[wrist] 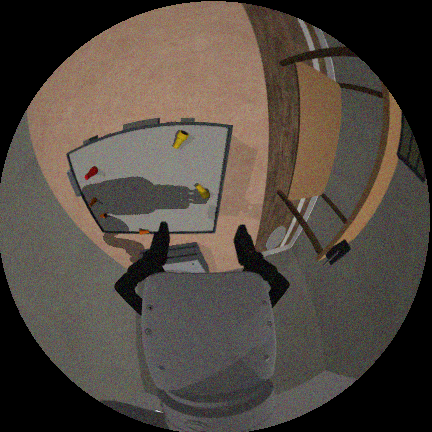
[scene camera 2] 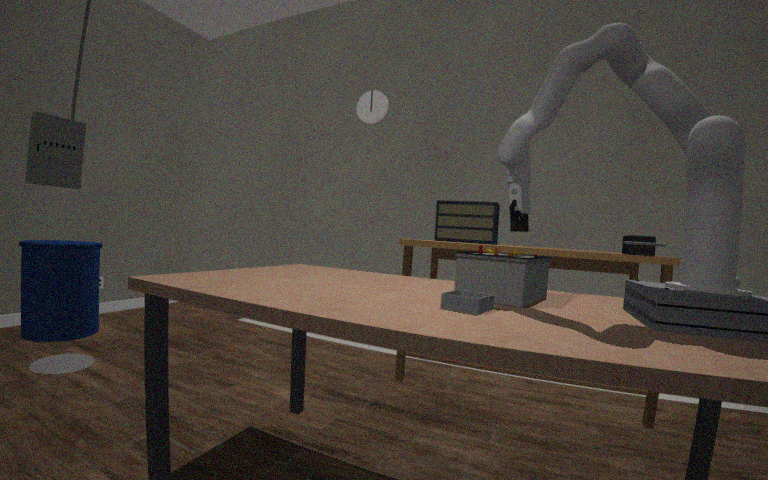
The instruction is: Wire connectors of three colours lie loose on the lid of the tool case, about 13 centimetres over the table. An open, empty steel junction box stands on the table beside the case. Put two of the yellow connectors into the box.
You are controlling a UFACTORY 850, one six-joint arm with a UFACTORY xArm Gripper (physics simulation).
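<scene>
Two yellow connectors lie on the pale lid (wrist: pixel 150 160) of the tool case (scene camera 2: pixel 501 283): one yellow connector (wrist: pixel 180 139) near the lid's top edge in the wrist view, the other yellow connector (wrist: pixel 202 191) near its right edge, at the end of the gripper's shadow. A red connector (wrist: pixel 91 173) (scene camera 2: pixel 480 249) and orange connectors (wrist: pixel 93 202) (wrist: pixel 104 216) (wrist: pixel 144 232) lie there too. The steel junction box (scene camera 2: pixel 465 302) stands on the table beside the case; its inside is hidden. My gripper (scene camera 2: pixel 519 223) (wrist: pixel 202 230) is open and empty, above the lid.
The case stands on the wooden table (scene camera 2: pixel 339 294). The robot's base plinth (scene camera 2: pixel 696 311) stands to its right in the scene view. Behind is a workbench (scene camera 2: pixel 566 251) with a drawer cabinet (scene camera 2: pixel 467 215) and a black object (scene camera 2: pixel 638 245). A blue barrel (scene camera 2: pixel 59 291) stands at the left.
</scene>
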